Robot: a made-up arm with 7 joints.
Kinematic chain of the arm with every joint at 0, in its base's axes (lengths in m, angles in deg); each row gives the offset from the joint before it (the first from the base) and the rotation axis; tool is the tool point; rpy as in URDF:
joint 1: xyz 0 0 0.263 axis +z
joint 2: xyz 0 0 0 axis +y
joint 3: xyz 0 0 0.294 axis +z
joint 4: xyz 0.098 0 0 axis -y
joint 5: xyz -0.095 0 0.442 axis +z
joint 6: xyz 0 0 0 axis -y
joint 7: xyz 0.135 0 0 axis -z
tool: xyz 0 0 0 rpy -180 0 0
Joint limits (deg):
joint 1: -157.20..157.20
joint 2: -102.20..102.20
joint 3: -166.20..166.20
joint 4: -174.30..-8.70
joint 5: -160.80..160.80
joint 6: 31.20..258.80
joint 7: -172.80..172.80
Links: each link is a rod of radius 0.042 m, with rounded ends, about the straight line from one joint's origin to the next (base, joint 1, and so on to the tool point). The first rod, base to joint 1, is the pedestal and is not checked.
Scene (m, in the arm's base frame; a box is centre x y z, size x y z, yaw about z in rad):
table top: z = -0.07
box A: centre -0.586 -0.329 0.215 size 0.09 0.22 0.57 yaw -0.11
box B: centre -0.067 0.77 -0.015 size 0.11 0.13 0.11 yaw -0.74
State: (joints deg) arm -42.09 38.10 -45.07 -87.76 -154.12 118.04 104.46
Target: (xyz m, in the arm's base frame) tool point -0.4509 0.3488 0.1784
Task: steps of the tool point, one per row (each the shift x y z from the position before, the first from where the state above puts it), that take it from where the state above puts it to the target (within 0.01 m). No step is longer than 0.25 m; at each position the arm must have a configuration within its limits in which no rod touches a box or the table.
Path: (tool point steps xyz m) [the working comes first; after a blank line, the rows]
Joints at the target: -132.29 53.19 -82.43 -127.59 -158.13 112.49 104.46
Straight joint move there: touches box A.

1: -0.1995 0.0455 -0.0810
2: -0.1674 0.1108 -0.0654
3: -0.1125 0.1581 -0.0486
4: -0.0437 0.1794 -0.0312
5: -0.0891 0.1249 0.0297
6: -0.0450 0.1509 0.0370
7: 0.0053 0.1601 0.0442
8: 0.0553 0.1514 0.0508

